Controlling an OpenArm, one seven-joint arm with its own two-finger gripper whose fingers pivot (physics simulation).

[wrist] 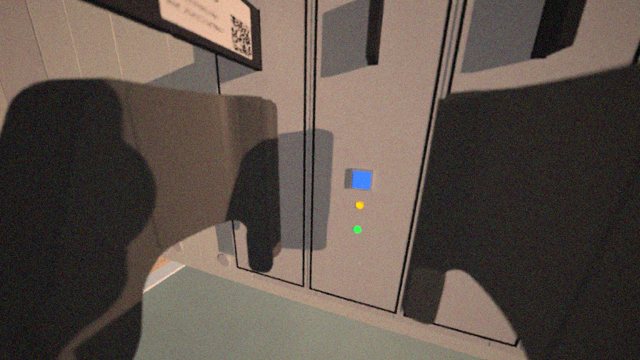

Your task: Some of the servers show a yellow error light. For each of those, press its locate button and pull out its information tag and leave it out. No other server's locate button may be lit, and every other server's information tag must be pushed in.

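Observation:
A server front (375,110) in the middle of the wrist view carries a bright blue, lit-looking locate button (362,180). Below the button are a yellow error light (360,205) and a green light (357,229). My gripper (342,195) is partly open and empty, with one finger on each side of this group of lights, in front of the servers. An information tag (205,22) with a white label and a QR code sticks out at the top left. The fingers hide parts of the neighbouring servers, and any lights there do not show.
Dark parts (374,32) (557,30) stick out from the middle and right server fronts at the top; whether they are tags or handles I cannot tell. A pale panelled wall (90,45) is at the left. A green surface (240,320) lies below the servers.

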